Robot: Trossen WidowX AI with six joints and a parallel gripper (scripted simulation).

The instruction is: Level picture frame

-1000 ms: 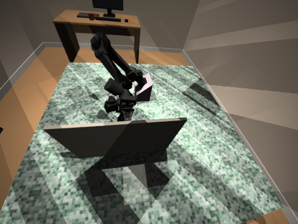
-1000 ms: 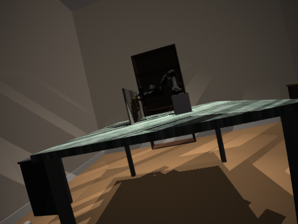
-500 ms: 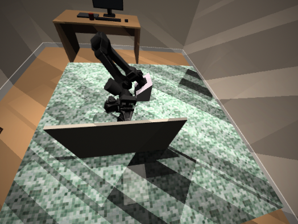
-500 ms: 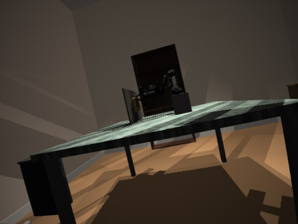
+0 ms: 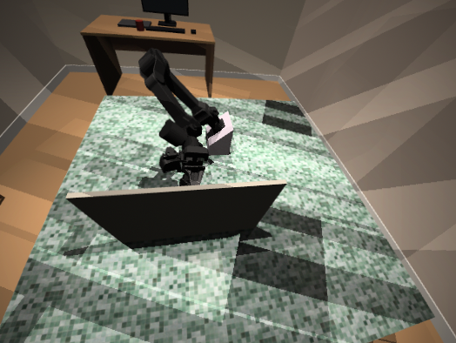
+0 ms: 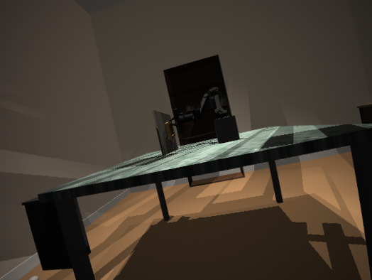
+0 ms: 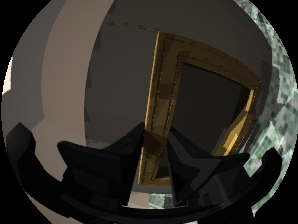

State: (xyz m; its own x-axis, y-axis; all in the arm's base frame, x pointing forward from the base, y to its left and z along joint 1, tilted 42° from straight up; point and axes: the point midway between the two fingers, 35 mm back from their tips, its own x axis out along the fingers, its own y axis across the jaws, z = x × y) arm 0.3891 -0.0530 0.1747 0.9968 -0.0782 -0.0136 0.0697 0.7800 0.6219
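The gold picture frame lies 1 cm to the right of my gripper tip and 5 cm below it. From my gripper tip the other things lie so: grey wall panel (2 cm ahead, 1 cm to the right, 7 cm below).
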